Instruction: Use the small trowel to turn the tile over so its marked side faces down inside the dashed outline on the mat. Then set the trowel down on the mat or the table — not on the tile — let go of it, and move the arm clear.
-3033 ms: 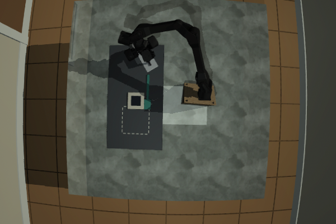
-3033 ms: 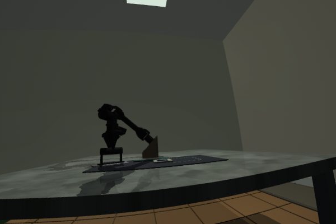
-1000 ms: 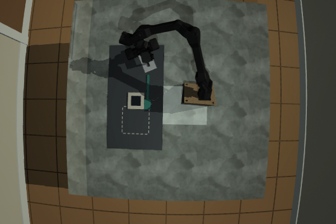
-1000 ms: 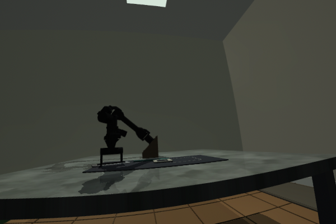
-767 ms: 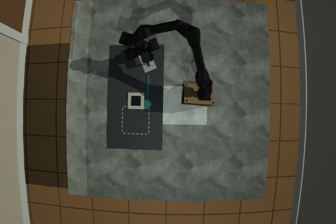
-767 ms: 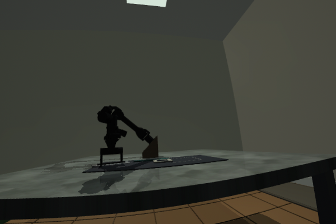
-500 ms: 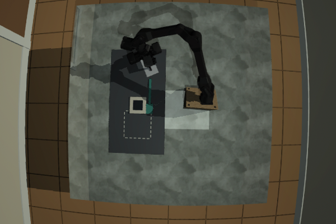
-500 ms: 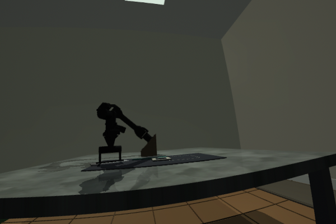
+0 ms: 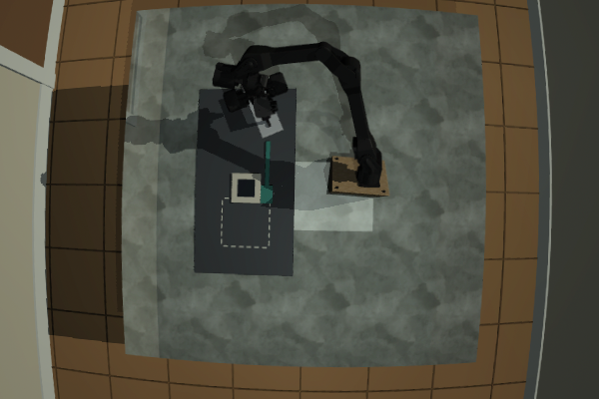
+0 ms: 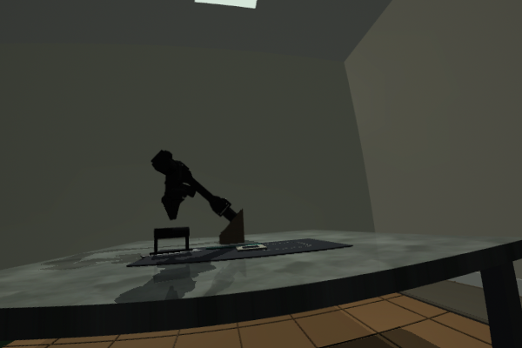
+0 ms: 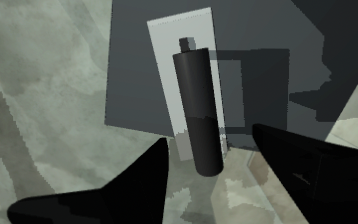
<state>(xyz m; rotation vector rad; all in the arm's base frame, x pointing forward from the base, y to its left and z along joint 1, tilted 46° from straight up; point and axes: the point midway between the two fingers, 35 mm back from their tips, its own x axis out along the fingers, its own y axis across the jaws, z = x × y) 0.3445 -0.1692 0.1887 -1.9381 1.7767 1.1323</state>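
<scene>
Now: gripper tip 25 cm to the right of the dark mat, 14 cm above it and 6 cm short of it. Round my gripper tip: teal trowel 24 cm to the left, 11 cm below, 2 cm behind; then tile 28 cm to the left, 11 cm below, 5 cm ahead.
</scene>
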